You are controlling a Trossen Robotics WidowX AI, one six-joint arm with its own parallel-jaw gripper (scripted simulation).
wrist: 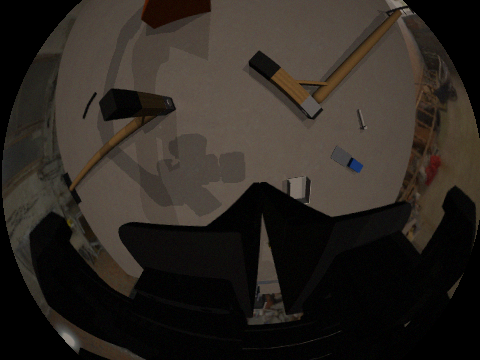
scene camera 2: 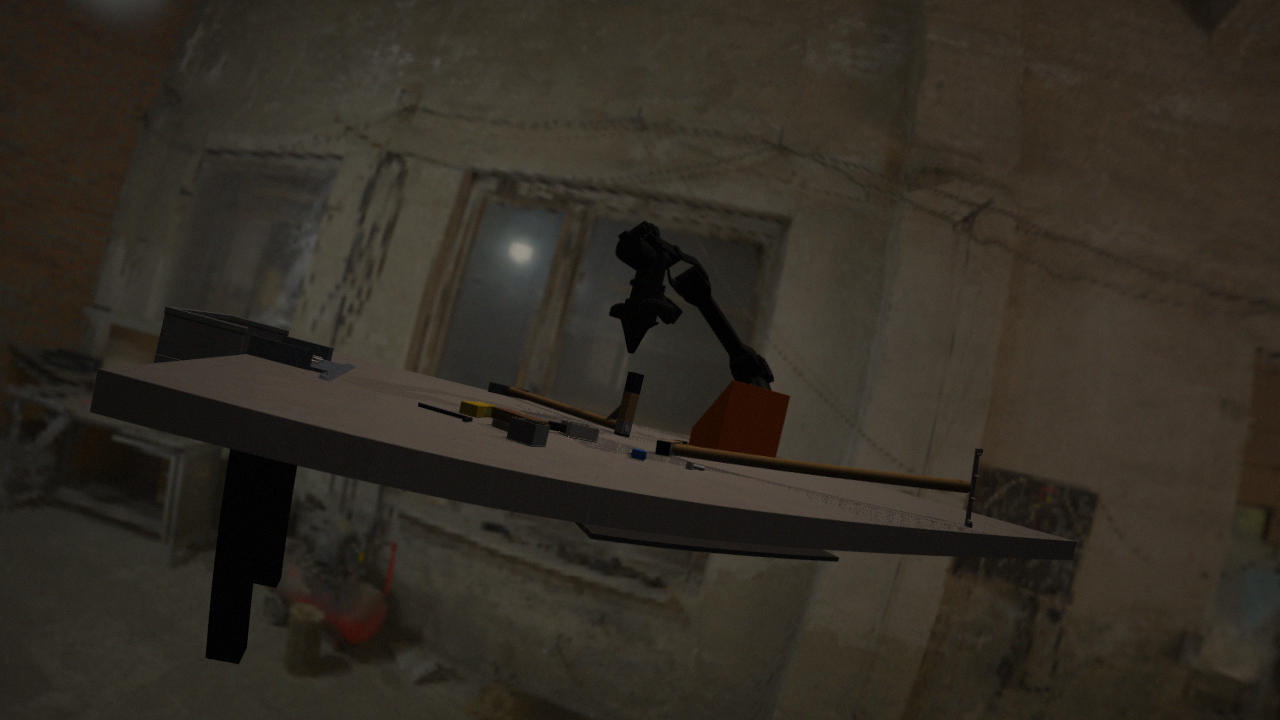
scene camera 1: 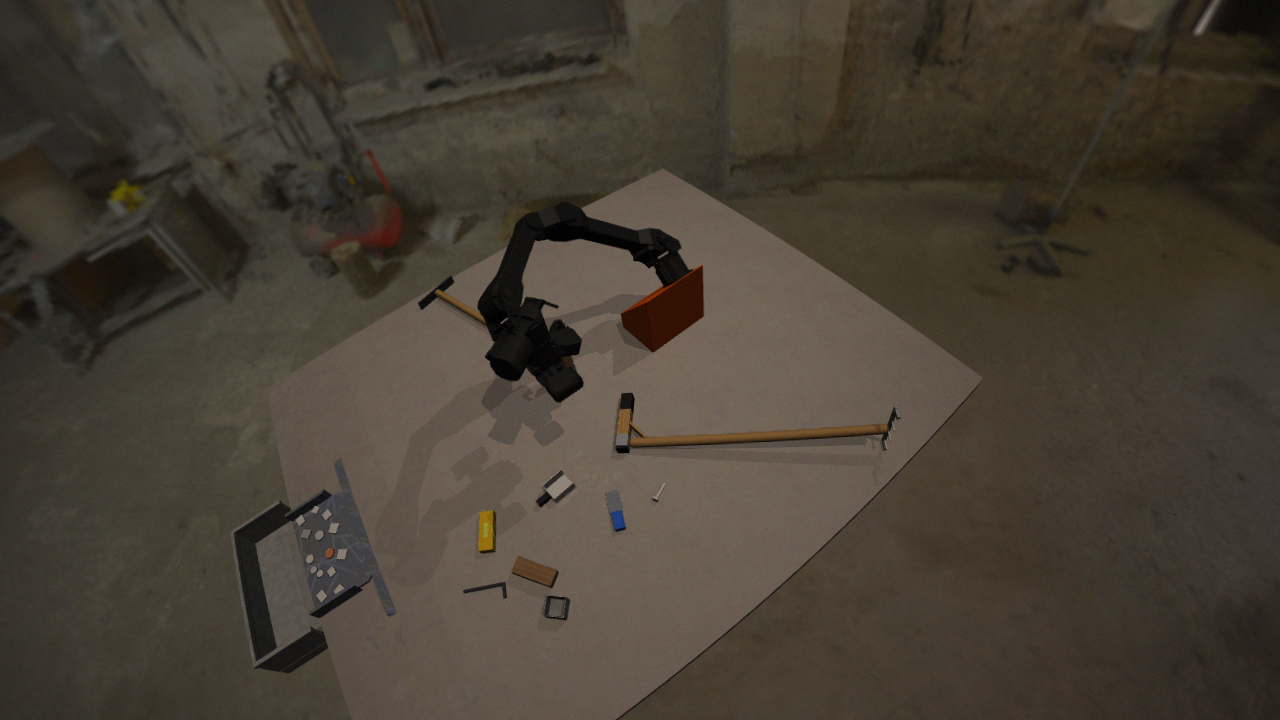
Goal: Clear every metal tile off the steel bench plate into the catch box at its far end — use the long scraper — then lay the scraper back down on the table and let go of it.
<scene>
gripper: wrist; scene camera 2 630, 353; scene camera 1
long scraper: wrist 117, 104; scene camera 2; scene camera 1
same spot on long scraper: [scene camera 1: 438, 291] = [scene camera 2: 512, 387]
same spot on gripper: [scene camera 1: 542, 377] = [wrist: 302, 307]
</scene>
